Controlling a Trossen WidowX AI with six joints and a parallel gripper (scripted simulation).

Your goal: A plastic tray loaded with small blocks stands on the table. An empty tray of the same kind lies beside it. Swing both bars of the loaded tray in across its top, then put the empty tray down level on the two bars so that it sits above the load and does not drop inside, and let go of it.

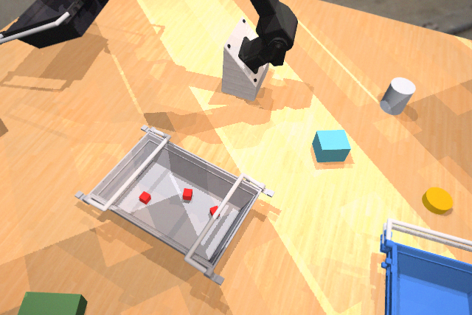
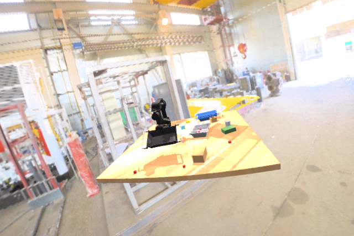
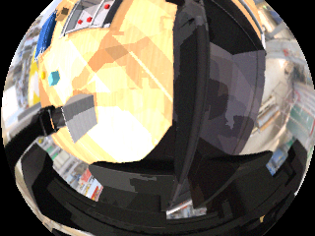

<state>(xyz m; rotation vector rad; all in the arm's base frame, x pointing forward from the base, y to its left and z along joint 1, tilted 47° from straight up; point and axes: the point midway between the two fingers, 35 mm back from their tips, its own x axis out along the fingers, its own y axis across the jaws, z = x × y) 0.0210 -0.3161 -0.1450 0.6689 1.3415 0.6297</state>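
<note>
The black tray lies 8 cm to the right of my gripper tip. Round my gripper tip: green block 59 cm ahead, 16 cm to the left, 16 cm below; cyan block 53 cm to the left, 16 cm below, 12 cm ahead; small red cube 25 cm to the right, 23 cm behind, 17 cm below.
</note>
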